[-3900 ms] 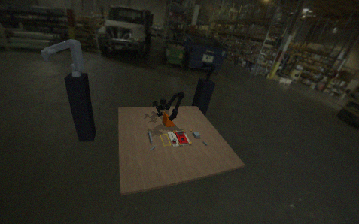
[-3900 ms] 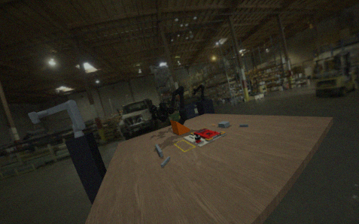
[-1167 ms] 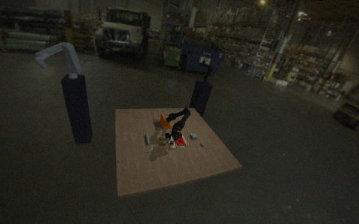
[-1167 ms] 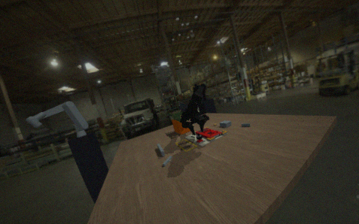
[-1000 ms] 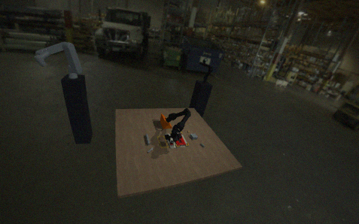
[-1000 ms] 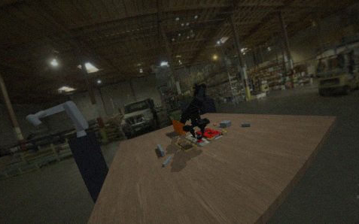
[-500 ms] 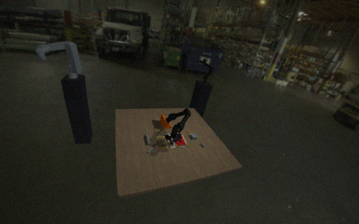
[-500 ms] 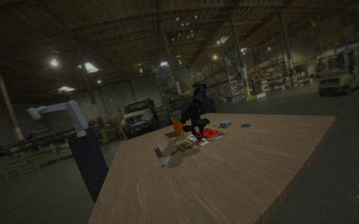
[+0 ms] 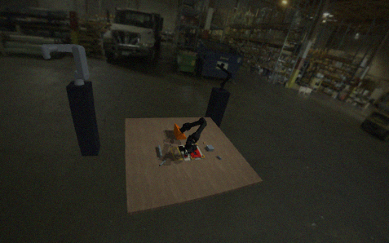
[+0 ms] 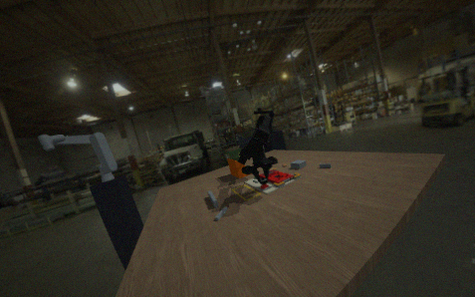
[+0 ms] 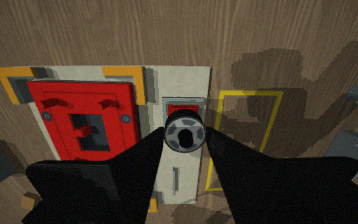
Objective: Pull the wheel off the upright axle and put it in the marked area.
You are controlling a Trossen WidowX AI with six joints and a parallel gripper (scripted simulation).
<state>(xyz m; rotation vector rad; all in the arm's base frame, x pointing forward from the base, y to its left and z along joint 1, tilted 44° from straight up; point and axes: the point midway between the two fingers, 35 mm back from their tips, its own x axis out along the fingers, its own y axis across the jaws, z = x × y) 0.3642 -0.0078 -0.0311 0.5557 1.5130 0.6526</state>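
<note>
Now: the wheel right at my gripper tip. Round my gripper tip: upright axle (10 mm below).
</note>
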